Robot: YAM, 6 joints.
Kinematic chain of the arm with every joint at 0, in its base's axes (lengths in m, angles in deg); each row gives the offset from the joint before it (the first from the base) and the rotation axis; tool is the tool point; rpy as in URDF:
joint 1: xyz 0 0 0.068 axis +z
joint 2: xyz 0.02 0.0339 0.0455 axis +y
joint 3: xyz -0.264 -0.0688 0 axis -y
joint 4: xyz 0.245 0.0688 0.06 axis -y
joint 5: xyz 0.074 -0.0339 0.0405 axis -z
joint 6: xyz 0.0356 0 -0.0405 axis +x
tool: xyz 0 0 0 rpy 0 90 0
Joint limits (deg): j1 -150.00..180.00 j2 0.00..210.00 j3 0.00..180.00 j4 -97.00..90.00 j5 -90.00..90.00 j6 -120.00..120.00
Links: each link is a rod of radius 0.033 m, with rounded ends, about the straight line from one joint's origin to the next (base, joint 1, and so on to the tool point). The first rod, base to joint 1, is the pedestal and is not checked.
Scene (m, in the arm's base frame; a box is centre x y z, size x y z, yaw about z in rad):
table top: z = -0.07
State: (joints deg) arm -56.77 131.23 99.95 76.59 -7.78 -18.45
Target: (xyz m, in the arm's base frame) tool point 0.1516 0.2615 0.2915
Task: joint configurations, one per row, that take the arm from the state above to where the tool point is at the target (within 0.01 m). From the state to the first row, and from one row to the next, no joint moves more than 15 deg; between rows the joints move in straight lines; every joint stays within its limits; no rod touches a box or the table.
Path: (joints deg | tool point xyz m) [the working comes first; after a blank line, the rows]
Joints at the target: 57.07 89.68 38.63 90.00 -24.78 -18.45
Straight joint move there: clear.

1: -42.54 126.04 92.28 78.27 -9.91 -18.45 | 0.3653 -0.3269 0.3172
2: -28.31 120.84 84.62 79.94 -12.03 -18.45 | 0.4147 -0.2150 0.3190
3: -14.08 115.65 76.95 81.62 -14.16 -18.45 | 0.4313 -0.0992 0.3190
4: 0.15 110.46 69.29 83.30 -16.28 -18.45 | 0.4164 0.0111 0.3173
5: 14.38 105.26 61.62 84.97 -18.41 -18.45 | 0.3741 0.1075 0.3137
6: 28.61 100.07 53.96 86.65 -20.53 -18.45 | 0.3108 0.1837 0.3082
7: 42.84 94.88 46.29 88.32 -22.66 -18.45 | 0.2339 0.2356 0.3008
8: 57.07 89.68 38.63 90.00 -24.78 -18.45 | 0.1516 0.2615 0.2915

